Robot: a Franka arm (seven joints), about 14 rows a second.
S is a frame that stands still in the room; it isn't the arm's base.
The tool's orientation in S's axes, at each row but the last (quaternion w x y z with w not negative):
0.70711, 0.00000, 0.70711, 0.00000
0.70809, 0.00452, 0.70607, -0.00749
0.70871, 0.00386, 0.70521, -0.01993
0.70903, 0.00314, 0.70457, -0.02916
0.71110, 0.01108, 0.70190, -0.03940
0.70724, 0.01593, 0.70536, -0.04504
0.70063, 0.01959, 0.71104, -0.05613
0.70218, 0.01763, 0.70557, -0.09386
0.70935, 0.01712, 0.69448, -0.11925
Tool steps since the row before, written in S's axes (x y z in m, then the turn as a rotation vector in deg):
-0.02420, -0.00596, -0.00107, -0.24, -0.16, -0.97
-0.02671, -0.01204, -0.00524, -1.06, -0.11, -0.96
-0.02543, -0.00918, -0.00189, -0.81, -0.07, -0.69
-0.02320, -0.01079, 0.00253, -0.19, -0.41, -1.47
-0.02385, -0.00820, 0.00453, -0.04, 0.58, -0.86
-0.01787, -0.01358, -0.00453, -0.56, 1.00, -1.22
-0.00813, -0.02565, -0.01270, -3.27, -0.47, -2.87
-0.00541, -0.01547, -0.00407, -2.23, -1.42, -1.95
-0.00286, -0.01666, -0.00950, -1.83, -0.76, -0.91
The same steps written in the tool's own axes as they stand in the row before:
0.00107, -0.00596, -0.02420, 0.97, -0.16, -0.24
0.00522, -0.01247, -0.02652, 0.96, -0.12, -1.06
0.00198, -0.00999, -0.02512, 0.69, -0.08, -0.81
-0.00226, -0.01193, -0.02267, 1.48, -0.36, -0.18
-0.00447, -0.01006, -0.02314, 0.84, 0.61, -0.09
0.00507, -0.01487, -0.01665, 1.18, 1.00, -0.65
0.01413, -0.02567, -0.00518, 2.95, -0.66, -3.17
0.00577, -0.01560, -0.00293, 2.12, -1.53, -1.99
0.01180, -0.01539, 0.00003, 1.00, -0.96, -1.68

